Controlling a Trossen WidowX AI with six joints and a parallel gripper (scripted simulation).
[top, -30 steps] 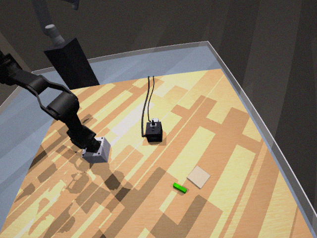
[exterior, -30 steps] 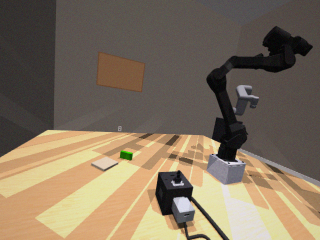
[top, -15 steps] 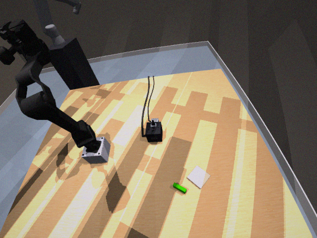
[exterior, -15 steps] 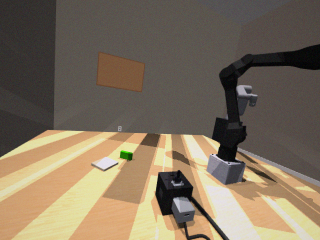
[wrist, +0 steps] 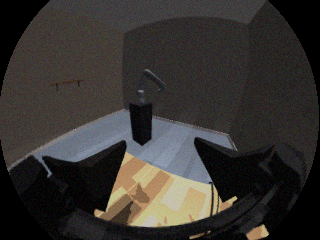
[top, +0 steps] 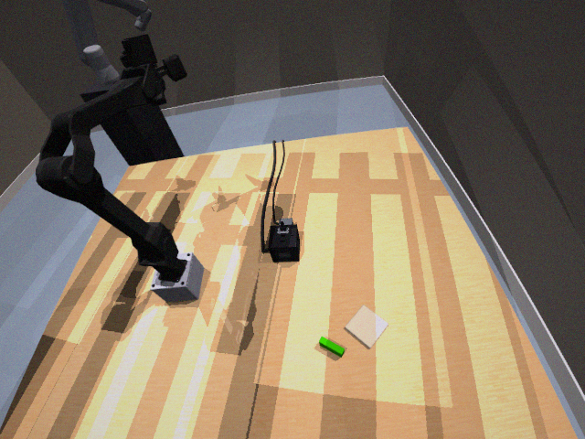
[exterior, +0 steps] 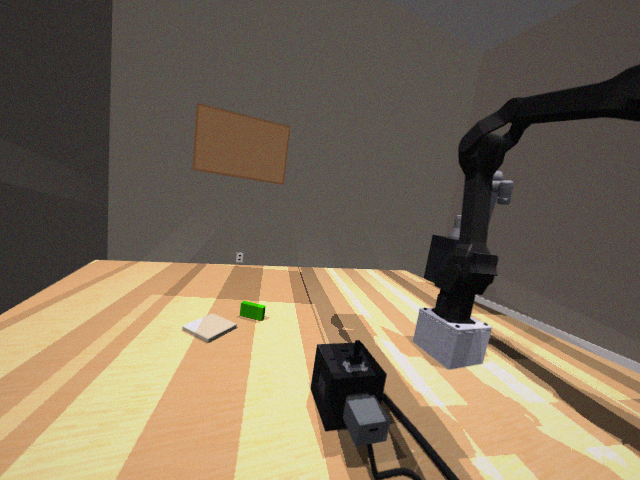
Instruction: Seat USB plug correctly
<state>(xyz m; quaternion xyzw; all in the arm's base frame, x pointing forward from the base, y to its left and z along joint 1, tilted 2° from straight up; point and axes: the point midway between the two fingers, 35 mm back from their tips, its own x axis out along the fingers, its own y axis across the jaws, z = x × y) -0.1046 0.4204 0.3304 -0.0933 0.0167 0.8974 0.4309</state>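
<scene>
Now: gripper tip 40 cm short of the dark USB plug, 33 cm above it and 28 cm to the left of it. Round my gripper tip: white tile 63 cm ahead, 49 cm to the right, 42 cm below; green block 56 cm ahead, 55 cm to the right, 41 cm below; grey socket 40 cm ahead, 35 cm below, 28 cm to the right.
</scene>
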